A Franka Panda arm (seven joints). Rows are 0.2 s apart.
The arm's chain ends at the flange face. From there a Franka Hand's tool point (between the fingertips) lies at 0.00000 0.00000 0.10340 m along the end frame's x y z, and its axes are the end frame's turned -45 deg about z.
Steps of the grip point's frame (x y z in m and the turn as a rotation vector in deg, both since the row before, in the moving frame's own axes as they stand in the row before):
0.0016, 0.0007, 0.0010, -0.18, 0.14, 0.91
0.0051, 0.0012, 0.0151, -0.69, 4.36, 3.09
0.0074, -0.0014, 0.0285, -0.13, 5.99, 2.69
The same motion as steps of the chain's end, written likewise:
0.0012, -0.0007, 0.0010, -0.03, 0.23, 0.91
-0.0021, 0.0017, 0.0154, 2.60, 3.57, 3.09
-0.0037, 0.0011, 0.0291, 4.14, 4.33, 2.69

